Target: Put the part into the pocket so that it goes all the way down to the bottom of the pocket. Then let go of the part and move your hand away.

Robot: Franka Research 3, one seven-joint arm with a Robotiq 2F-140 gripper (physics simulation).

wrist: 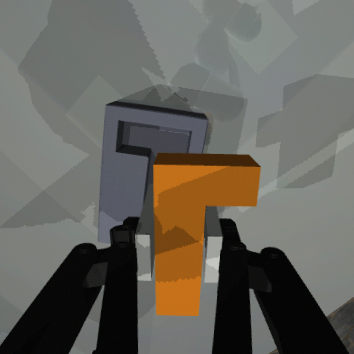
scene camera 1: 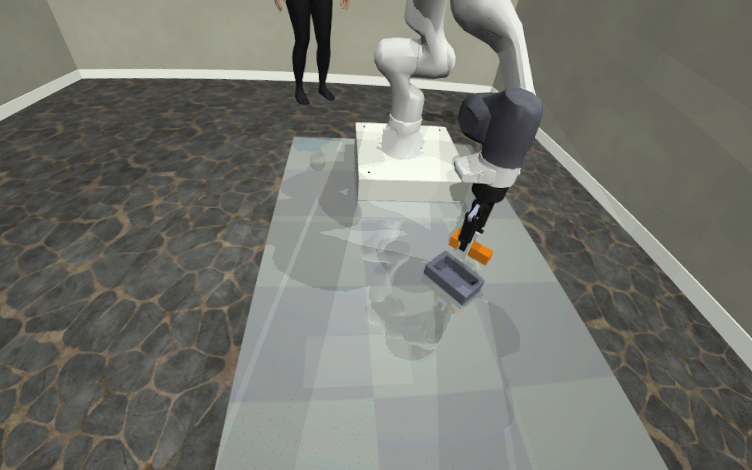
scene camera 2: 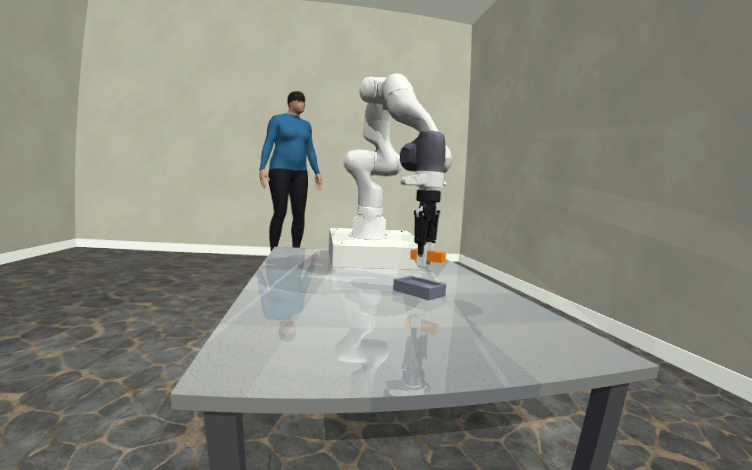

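Note:
The orange L-shaped part is held level above the table, behind the block in the scene views. My gripper is shut on its long arm, one pad on each side. The dark grey block with the pocket lies on the table, apart from the part. In the wrist view, the part's short arm points right, while the visible upper end of the pocket reaches left. The part and a finger hide the pocket's lower right portion there.
The glossy table carries the robot's white base at its far end. A person stands behind the table, to the left of the base. A wall rises on the right.

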